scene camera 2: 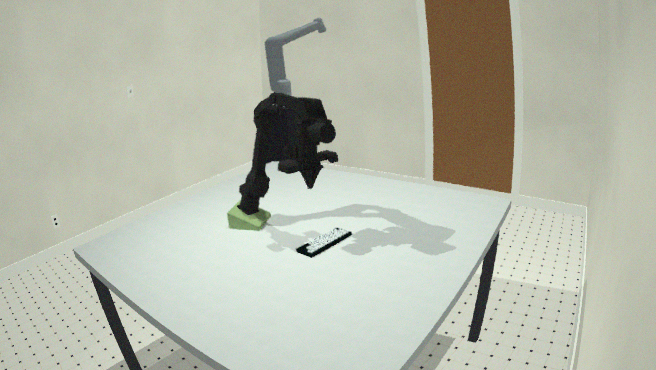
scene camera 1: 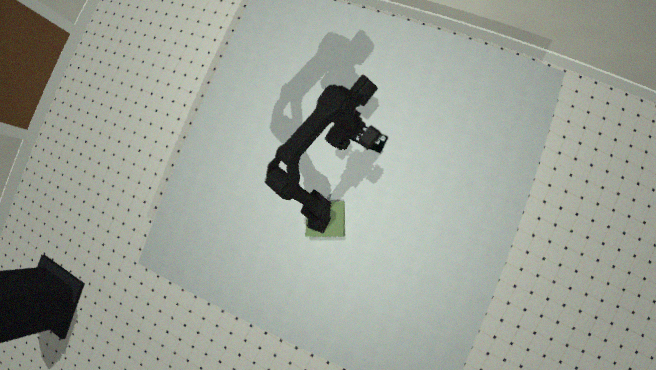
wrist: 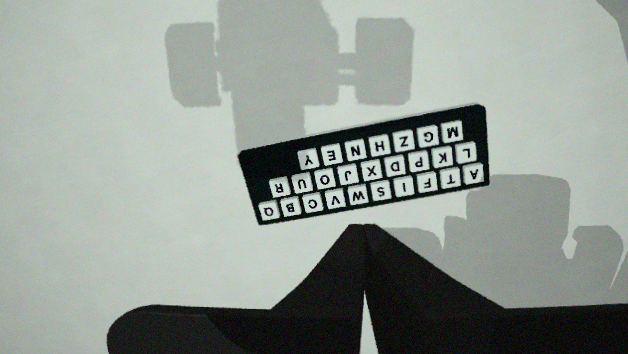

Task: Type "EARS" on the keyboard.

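Pixels of known places: gripper, between the fingertips: (scene camera 2: 310, 188) (scene camera 1: 353, 131) (wrist: 361, 237); arm's base, origin of its link: (scene camera 2: 247, 209) (scene camera 1: 319, 222).
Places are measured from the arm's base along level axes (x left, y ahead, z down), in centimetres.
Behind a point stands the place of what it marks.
The black keyboard (scene camera 1: 381, 146) {x -9.4, y 33.5, z 3.4 cm} (scene camera 2: 325, 242) {x -1.8, y 36.6, z 3.1 cm} (wrist: 360, 172) {x -0.7, y 35.2, z 3.4 cm} with white letter keys lies flat on the table. The arm covers much of it in scene camera 1. In the wrist view its letters are upside down: the E key (wrist: 331, 154) {x -2.5, y 33.0, z 2.9 cm} is in the top row, the R key (wrist: 279, 187) {x -7.3, y 34.5, z 2.9 cm} at the left of the middle row, and the S key (wrist: 381, 191) {x 0.6, y 37.0, z 2.9 cm} and the A key (wrist: 473, 174) {x 7.9, y 37.5, z 2.9 cm} in the bottom row. My gripper (scene camera 2: 310, 187) {x -0.8, y 31.2, z -13.4 cm} (wrist: 361, 237) {x -0.8, y 31.2, z -13.4 cm} is shut and empty, tips together, raised above the table. In the wrist view the tips show just below the keyboard's W and S keys.
The arm's base stands on a green wedge block (scene camera 1: 339, 220) {x -6.3, y 3.4, z 0.2 cm} (scene camera 2: 242, 221) {x -7.2, y 4.3, z 1.3 cm} on the pale table (scene camera 2: 200, 300) {x -48.7, y 28.5, z 4.5 cm}. A second, grey arm (scene camera 2: 275, 62) stands beyond the table. A dark block (scene camera 1: 40, 302) shows at the lower left in scene camera 1. Arm shadows fall around the keyboard.
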